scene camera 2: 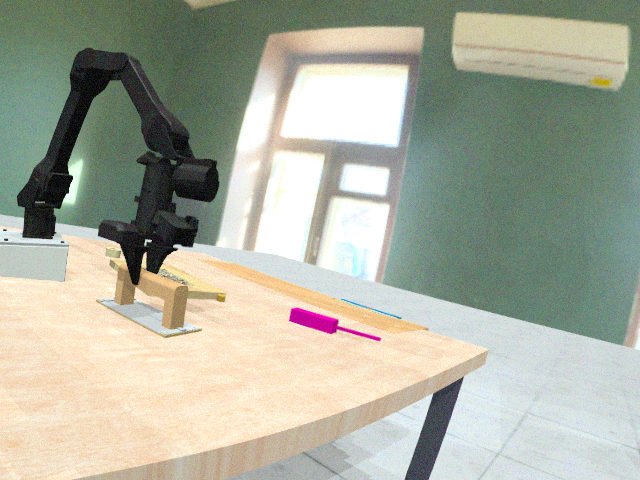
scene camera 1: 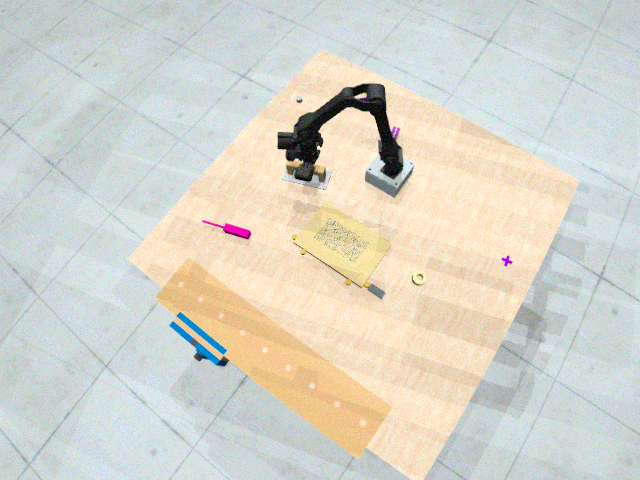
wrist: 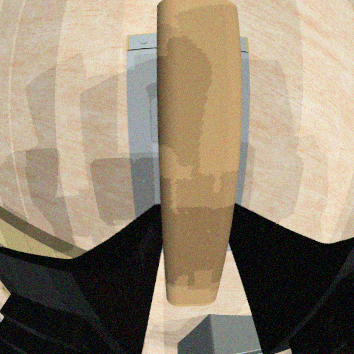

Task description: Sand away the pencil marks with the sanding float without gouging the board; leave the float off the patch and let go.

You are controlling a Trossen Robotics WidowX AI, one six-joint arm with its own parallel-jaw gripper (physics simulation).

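Places are measured from the arm's base along level axes (x right, y ahead, z up), in centimetres.
Pixels of known places: gripper, between the fingertips: (scene camera 2: 142, 284) (scene camera 1: 310, 169) (wrist: 193, 210); arm's base, origin of its link: (scene camera 2: 37, 235) (scene camera 1: 391, 169).
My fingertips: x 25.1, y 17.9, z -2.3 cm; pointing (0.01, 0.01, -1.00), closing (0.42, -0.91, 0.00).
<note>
Ahead of a thing's pixels: the offset from my fingertips to its top centre. "pt": to the spot under its first point.
The sanding float {dx +1.8, dy +0.8, dz +2.3 cm} (scene camera 1: 322, 173) (scene camera 2: 175, 304) (wrist: 200, 125) has a wooden bar handle on two posts over a flat grey base plate, which rests flat on the table. My gripper (scene camera 2: 144, 279) (wrist: 193, 210) is shut on the float's handle, with one finger against each side of it; its fingertips are mostly hidden in the first scene view. The yellowish board {pt dx -16.5, dy +20.1, dz -3.4 cm} (scene camera 1: 310, 235) (scene camera 2: 204, 290) lies beside the float, towards the table's middle. A patch of dark pencil marks (scene camera 1: 342, 240) (scene camera 2: 173, 275) shows on the board.
Small yellow knobs {dx -18.2, dy +26.5, dz -3.8 cm} (scene camera 1: 302, 252) and a grey block {dx -47.8, dy +21.4, dz -3.8 cm} (scene camera 1: 376, 291) sit along the board's edge. A magenta tool {dx +11.1, dy +37.8, dz -2.4 cm} (scene camera 1: 236, 230) (scene camera 2: 313, 320), a pale ring {dx -56.8, dy +8.4, dz -2.7 cm} (scene camera 1: 413, 279), a purple cross {pt dx -78.8, dy -17.5, dz -4.5 cm} (scene camera 1: 507, 260) and an orange strip (scene camera 1: 279, 356) are around it. The arm's grey base (scene camera 1: 382, 180) (scene camera 2: 33, 260) stands near the float.
</note>
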